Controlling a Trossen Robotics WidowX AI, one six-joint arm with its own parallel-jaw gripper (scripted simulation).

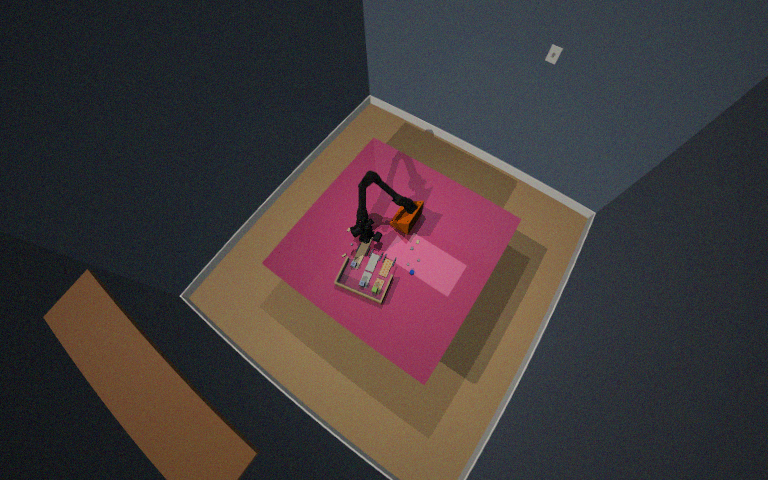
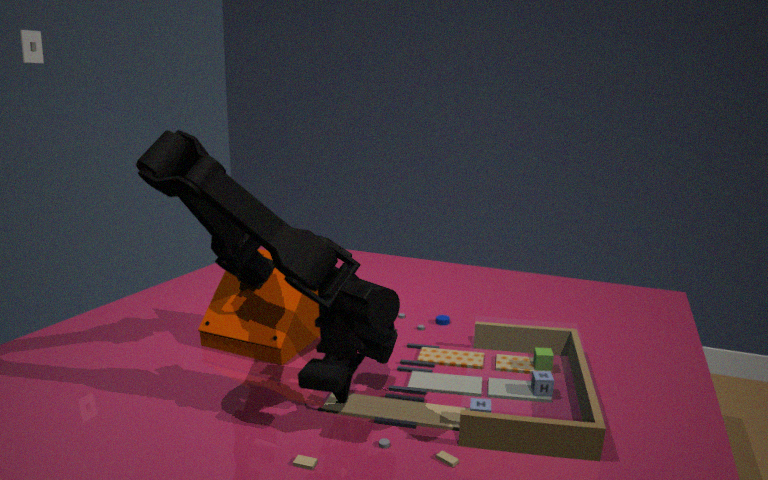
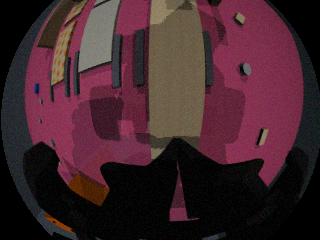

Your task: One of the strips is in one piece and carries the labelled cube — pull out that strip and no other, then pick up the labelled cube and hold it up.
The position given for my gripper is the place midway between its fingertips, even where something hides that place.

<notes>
I see my gripper (image 2: 342, 401).
My gripper also shows in image 3 (image 3: 176, 141).
</notes>
